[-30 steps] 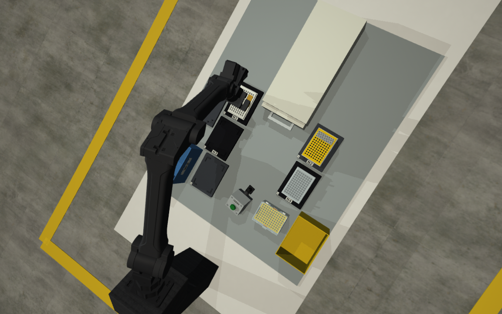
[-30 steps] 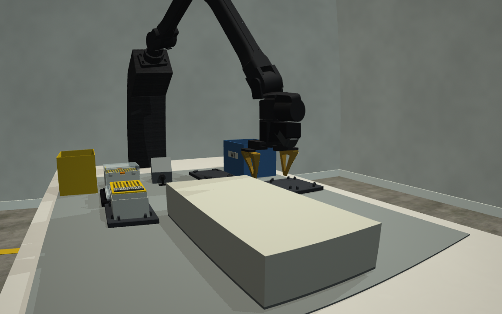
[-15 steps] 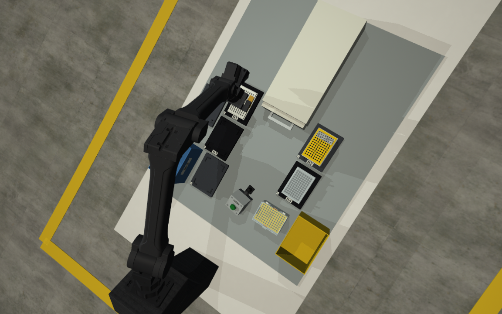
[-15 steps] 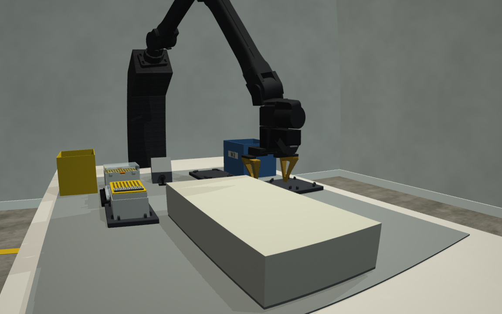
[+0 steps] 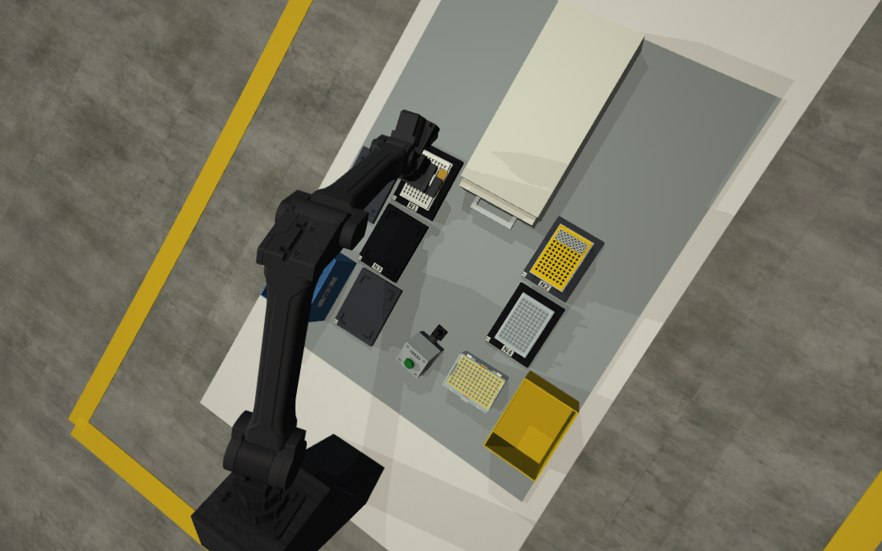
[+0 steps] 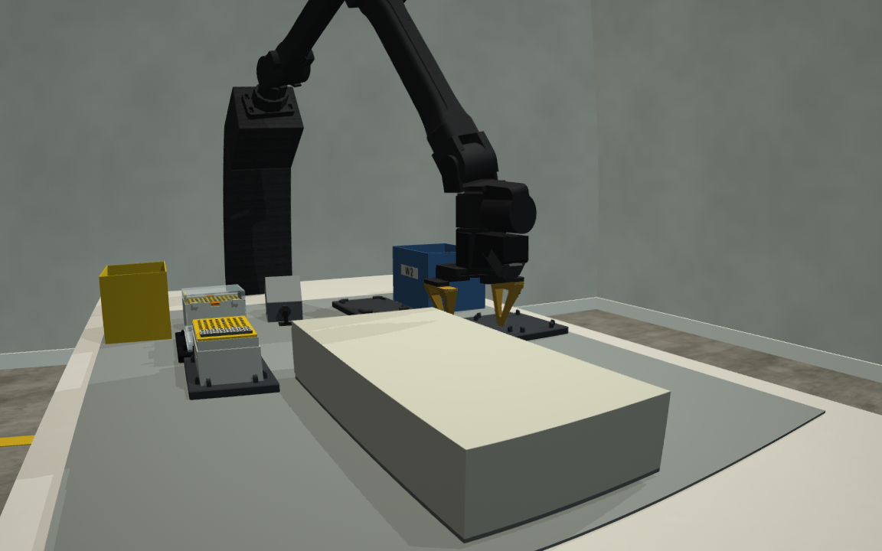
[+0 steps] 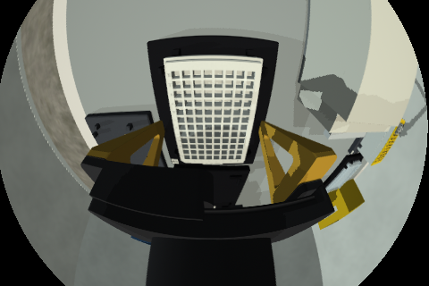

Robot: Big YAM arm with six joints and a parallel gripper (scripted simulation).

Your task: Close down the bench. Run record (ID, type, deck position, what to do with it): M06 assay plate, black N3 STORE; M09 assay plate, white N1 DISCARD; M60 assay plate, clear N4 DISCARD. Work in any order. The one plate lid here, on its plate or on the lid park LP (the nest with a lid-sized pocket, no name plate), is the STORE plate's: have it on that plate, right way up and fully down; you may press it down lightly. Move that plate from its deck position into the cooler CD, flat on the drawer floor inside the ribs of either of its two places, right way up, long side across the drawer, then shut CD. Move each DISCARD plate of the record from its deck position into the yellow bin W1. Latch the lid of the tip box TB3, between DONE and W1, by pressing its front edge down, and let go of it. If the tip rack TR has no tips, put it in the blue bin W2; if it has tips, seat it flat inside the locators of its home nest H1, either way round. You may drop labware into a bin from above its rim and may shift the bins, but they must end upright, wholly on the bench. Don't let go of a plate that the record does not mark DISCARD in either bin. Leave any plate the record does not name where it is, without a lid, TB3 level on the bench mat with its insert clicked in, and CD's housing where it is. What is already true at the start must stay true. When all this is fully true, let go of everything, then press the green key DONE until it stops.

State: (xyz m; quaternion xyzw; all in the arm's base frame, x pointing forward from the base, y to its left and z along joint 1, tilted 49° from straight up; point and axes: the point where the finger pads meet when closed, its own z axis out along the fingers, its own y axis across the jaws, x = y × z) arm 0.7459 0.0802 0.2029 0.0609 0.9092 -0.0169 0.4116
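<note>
Right now my hand is 2 cm above the white plate. From my hand the other things lie so: nest N3: 18 cm behind, 4 cm to the left, 3 cm below; then home nest H1: 5 cm behind, 15 cm to the left, 3 cm below; then nest N1: 3 cm below.
</note>
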